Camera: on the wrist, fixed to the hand. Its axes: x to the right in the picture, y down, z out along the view.
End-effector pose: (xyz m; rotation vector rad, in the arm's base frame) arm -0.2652 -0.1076 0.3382 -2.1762 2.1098 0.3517
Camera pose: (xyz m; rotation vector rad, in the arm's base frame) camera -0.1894 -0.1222 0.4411 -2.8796 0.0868 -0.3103
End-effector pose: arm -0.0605 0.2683 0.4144 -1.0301 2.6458 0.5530
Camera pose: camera -0.0204 0.1809 0.4998 -2.4952 1.2728 -0.2683
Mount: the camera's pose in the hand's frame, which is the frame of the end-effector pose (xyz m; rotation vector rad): -0.0076 -0.0650 -0.1107 0.2635 0.2359 -1.5028
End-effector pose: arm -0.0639 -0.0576 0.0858 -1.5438 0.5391 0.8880
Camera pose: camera 0.0070 -0.1548 0.1311 -1.3239 -0.3857 -0.5042
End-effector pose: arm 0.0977 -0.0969 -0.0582 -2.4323 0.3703 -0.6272
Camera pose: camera 0.0418 -0.0957 0.0576 -1.9851 -1.4905 -1.3949
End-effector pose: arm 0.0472 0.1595 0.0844 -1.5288 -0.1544 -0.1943
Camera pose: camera 0.0230 0.0471 0.1419 -0.8379 -1.0755 -1.4569
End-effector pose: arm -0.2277 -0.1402 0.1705 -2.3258 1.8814 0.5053
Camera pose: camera -0.1455 -0.1503 0.2688 -2.7752 -0.1429 -0.2058
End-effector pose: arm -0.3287 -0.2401 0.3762 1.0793 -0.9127 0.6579
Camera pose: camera -0.2461 -0.1594 0.3197 1.5191 0.3270 -0.3780
